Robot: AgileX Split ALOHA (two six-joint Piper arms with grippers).
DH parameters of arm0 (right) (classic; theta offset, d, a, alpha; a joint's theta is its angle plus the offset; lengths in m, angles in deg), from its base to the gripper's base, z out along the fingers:
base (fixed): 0 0 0 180
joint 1: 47.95 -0.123 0 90
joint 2: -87.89 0 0.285 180
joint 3: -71.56 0 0.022 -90
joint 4: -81.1 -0.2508 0 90
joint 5: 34.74 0 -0.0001 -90
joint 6: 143.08 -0.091 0 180
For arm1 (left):
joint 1: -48.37 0.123 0 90
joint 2: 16.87 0 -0.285 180
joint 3: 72.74 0 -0.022 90
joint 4: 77.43 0.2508 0 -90
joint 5: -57.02 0 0.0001 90
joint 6: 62.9 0.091 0 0
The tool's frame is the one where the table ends.
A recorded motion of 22 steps. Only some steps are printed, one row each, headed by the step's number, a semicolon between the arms.
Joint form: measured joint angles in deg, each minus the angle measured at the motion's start. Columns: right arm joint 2, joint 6, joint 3, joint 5, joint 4, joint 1; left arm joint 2, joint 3, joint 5, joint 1, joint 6, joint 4.
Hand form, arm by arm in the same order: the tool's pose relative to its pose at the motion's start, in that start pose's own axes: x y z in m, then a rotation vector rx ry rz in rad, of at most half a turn. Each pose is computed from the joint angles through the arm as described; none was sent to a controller.
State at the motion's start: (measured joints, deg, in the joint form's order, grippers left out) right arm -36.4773 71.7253 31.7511 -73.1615 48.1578 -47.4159; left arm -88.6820 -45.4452 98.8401 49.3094 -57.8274 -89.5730
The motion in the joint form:
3: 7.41 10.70 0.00 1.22 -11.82 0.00; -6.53 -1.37 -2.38 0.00 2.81 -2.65
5: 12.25 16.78 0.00 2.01 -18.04 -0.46; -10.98 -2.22 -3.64 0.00 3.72 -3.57
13: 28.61 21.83 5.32 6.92 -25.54 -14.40; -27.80 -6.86 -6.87 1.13 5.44 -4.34
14: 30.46 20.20 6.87 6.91 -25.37 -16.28; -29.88 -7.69 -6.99 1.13 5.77 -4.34
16: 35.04 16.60 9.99 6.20 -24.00 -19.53; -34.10 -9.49 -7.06 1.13 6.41 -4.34
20: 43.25 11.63 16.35 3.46 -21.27 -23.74; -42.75 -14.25 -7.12 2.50 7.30 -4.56
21: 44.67 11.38 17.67 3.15 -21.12 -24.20; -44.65 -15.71 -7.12 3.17 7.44 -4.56
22: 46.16 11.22 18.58 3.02 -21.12 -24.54; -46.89 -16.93 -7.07 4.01 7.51 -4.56
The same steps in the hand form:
3: -0.0046 -0.0026 0.0291 -0.0987 0.0208 0.0260; -0.0093 0.0014 0.0288 0.0193 0.0442 0.0003
5: -0.0051 -0.0046 0.0486 -0.1469 0.0398 0.0390; -0.0128 0.0036 0.0496 0.0219 0.0829 -0.0064
13: -0.0131 0.0333 0.1181 -0.3163 0.1580 -0.0115; -0.0179 0.0212 0.1282 -0.0028 0.2322 -0.0364
14: -0.0164 0.0411 0.1252 -0.3379 0.1752 -0.0055; -0.0179 0.0227 0.1379 -0.0037 0.2517 -0.0340
16: -0.0184 0.0553 0.1432 -0.3766 0.2369 0.0039; -0.0172 0.0258 0.1577 -0.0045 0.2922 -0.0296
20: -0.0211 0.0779 0.1751 -0.4382 0.3457 0.0010; -0.0181 0.0404 0.1971 -0.0152 0.3538 -0.0491
21: -0.0228 0.0808 0.1810 -0.4461 0.3546 -0.0026; -0.0200 0.0461 0.2052 -0.0206 0.3595 -0.0581
22: -0.0222 0.0828 0.1875 -0.4501 0.3681 -0.0015; -0.0189 0.0534 0.2151 -0.0275 0.3756 -0.0728

